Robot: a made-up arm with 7 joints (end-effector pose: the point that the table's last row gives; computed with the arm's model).
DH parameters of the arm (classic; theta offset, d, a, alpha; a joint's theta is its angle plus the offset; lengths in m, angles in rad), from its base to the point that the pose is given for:
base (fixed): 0 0 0 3.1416
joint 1: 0.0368 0 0.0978 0
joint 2: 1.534 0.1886 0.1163 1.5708
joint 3: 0 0.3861 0.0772 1.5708
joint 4: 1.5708 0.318 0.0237 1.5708
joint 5: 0 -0.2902 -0.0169 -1.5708
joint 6: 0 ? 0.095 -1.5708
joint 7: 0 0.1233 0.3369 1.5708
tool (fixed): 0 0.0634 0 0
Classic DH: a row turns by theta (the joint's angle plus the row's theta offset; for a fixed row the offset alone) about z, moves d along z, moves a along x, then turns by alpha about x.
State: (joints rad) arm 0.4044 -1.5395 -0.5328 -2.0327 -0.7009 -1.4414 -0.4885
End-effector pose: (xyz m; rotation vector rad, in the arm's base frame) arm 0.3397 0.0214 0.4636 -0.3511 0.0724 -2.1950
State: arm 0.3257 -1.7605 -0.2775 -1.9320 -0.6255 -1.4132 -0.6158
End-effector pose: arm 0.5055 0.1374 0.4802 -0.6405 -0.0018 -1.7197
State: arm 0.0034 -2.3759 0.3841 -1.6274 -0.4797 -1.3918 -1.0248
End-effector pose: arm 0.3239 0.8973 0.2812 -0.9850 -0.5368 -0.1508
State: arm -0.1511 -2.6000 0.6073 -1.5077 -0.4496 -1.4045 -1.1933
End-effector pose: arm -0.0856 1.0421 0.1590 -0.9402 -0.7905 0.4687
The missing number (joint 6, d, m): 0.1769
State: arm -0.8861 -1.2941 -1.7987 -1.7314 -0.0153 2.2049 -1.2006
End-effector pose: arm -0.9308 0.2986 -0.4197 0.2153 1.5857 -2.2048
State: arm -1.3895 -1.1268 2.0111 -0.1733 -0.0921 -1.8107 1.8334
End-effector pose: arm -0.2250 0.6307 -0.1624 1.3232 -2.1957 0.9208
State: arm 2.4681 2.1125 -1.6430 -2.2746 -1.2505 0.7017 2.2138
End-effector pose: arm -0.4796 0.6400 -0.0262 -0.4002 1.4826 0.9097
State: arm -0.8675 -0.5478 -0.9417 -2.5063 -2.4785 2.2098 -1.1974
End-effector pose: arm 0.5555 0.1809 0.3657 2.7372 -0.8846 0.1792
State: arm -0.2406 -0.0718 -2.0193 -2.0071 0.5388 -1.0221 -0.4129
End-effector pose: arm 0.2565 0.7641 -0.3817 0.0884 2.5425 0.8904
